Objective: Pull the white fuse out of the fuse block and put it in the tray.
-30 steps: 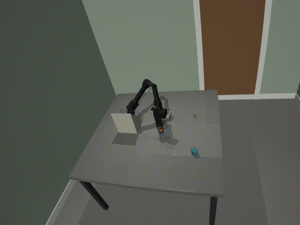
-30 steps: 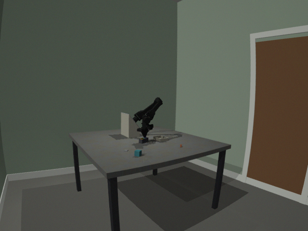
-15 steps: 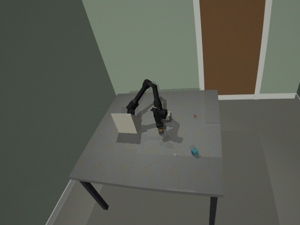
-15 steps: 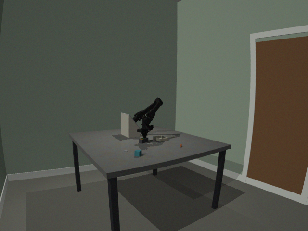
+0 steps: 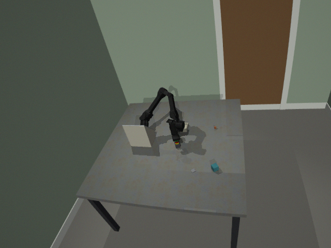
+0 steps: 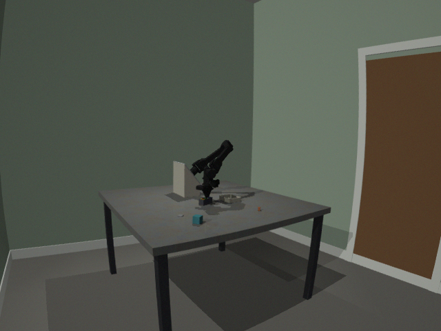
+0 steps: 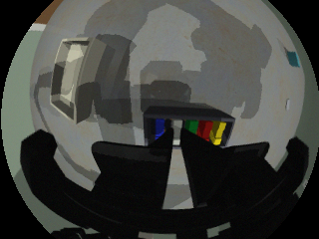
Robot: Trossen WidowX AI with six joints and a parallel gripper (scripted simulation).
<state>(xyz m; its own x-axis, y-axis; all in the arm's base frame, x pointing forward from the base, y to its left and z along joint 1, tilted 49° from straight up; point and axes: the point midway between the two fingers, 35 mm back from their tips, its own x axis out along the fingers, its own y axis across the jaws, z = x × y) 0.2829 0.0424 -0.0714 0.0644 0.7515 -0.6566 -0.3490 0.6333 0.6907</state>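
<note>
Right now the white fuse is 10 mm below my gripper tip. From my gripper tip the other things lie so: beige tray 10 mm ahead, 190 mm to the left, 30 mm below; small orange piece 330 mm ahead, 180 mm to the left, 20 mm below; teal cube 340 mm ahead, 290 mm to the right, 10 mm below.
</note>
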